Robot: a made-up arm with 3 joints. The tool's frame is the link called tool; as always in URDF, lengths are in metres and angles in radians.
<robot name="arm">
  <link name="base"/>
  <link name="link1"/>
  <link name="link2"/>
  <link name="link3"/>
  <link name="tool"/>
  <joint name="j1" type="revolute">
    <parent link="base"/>
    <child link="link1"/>
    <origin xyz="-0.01 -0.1 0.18"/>
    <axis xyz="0 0 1"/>
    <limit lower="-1.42" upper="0.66" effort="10" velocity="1.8"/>
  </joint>
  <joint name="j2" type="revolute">
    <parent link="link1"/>
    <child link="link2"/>
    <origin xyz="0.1 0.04 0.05"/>
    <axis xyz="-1 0 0"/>
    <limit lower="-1.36" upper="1.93" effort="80" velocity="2.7"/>
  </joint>
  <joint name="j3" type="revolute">
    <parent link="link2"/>
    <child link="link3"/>
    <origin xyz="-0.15 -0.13 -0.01"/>
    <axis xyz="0 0 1"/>
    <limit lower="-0.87" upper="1.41" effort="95" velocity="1"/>
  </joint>
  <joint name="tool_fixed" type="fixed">
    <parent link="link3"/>
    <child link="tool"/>
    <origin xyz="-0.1 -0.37 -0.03" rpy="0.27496 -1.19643 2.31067"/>
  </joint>
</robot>
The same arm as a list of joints. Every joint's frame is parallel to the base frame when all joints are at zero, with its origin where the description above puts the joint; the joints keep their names.
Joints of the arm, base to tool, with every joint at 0 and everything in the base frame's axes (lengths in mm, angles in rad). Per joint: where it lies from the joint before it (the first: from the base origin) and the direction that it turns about. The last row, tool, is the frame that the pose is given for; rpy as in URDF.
j1: origin -10 -100 180 axis +z
j2: origin 100 40 50 axis -x
j3: origin -150 -130 -10 axis +z
tool: origin -100 -370 -30 rpy 0.275 -1.1964 2.3107
Joint limits (rad, base to tool): -1.42..0.66 -1.36..1.93 -0.87..1.41

